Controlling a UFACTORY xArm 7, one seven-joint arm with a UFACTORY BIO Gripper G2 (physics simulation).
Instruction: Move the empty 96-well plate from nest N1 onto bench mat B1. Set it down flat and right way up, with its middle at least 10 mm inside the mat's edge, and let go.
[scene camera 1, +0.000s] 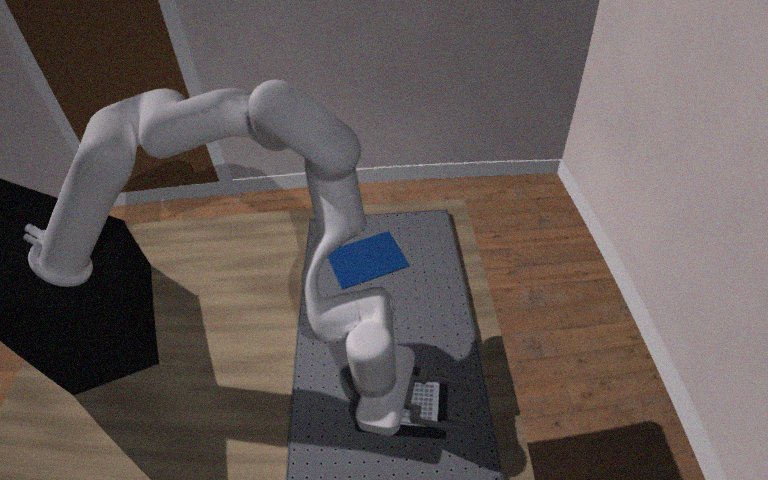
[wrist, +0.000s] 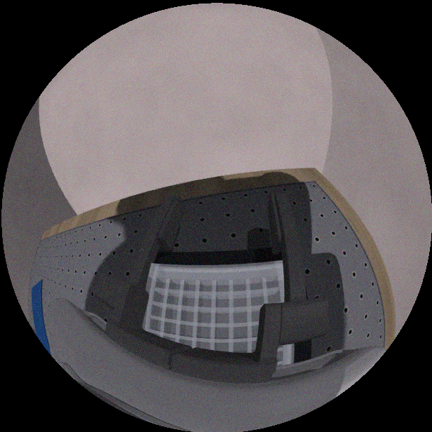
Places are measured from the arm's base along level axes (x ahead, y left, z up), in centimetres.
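Pixels of known places: end effector, tool point: (scene camera 1: 456, 405); arm's base, origin of the base link: (scene camera 1: 60, 263).
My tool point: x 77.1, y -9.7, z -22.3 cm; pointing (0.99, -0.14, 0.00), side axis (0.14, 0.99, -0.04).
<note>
Ahead of a thing's pixels: the offset from my tool point to its top centre. Level surfaces: height alone.
The pale 96-well plate {dx -9.6, dy +0.6, dz +0.1 cm} (scene camera 1: 425, 399) (wrist: 215, 300) lies right way up in the black nest N1 {dx -9.6, dy +0.6, dz -1.1 cm} (scene camera 1: 442, 404) (wrist: 200, 257). My gripper (wrist: 223, 225) is shut with nothing held. Its dark fingers reach out over the plate and cover parts of its long sides in the wrist view; a corner of the plate shows beyond the right finger's base. The wrist of the arm hides part of the plate and most of the gripper in the scene view. The blue bench mat B1 {dz -2.4 cm} (scene camera 1: 369, 260) (wrist: 40, 312) lies farther back, apart from the nest.
The grey perforated bench board {dz -2.6 cm} (scene camera 1: 430, 305) (wrist: 332, 232) carries the nest and the mat. The arm (scene camera 1: 334, 198) arches over the board from its black base stand (scene camera 1: 113, 328) at the left. The arm's shadow falls across the nest area. A pale wall (scene camera 1: 679, 169) stands at the right.
</note>
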